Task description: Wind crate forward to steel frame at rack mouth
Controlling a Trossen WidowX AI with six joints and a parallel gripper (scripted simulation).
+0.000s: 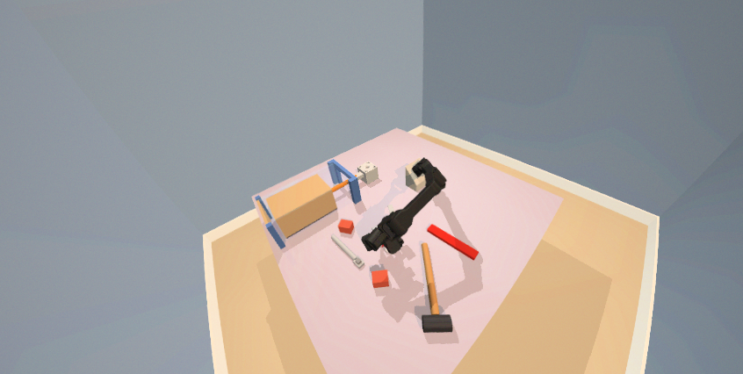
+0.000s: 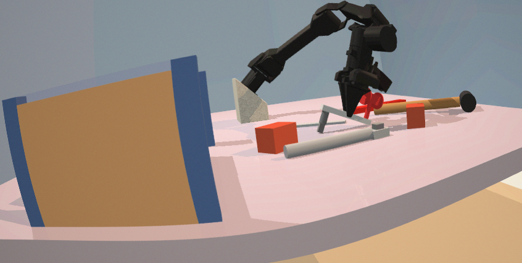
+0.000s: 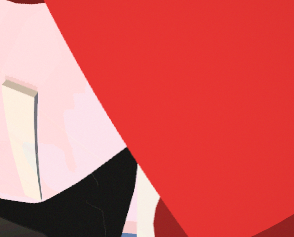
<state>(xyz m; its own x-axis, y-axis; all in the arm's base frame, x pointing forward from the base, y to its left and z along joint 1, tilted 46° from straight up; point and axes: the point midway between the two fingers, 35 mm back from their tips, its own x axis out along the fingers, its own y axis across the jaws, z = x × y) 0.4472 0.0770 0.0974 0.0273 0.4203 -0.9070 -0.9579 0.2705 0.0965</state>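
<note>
Now: gripper tip 6 cm to the right of the red knob, 2 cm below it and 1 cm short of it. From my gripper tip the other things lie so: thin pale strip 14 cm behind, 4 cm to the right, 2 cm below; then pale crank arm 1 cm to the left, 1 cm above; then red bar 24 cm to the left, 20 cm behind, 2 cm below.
</note>
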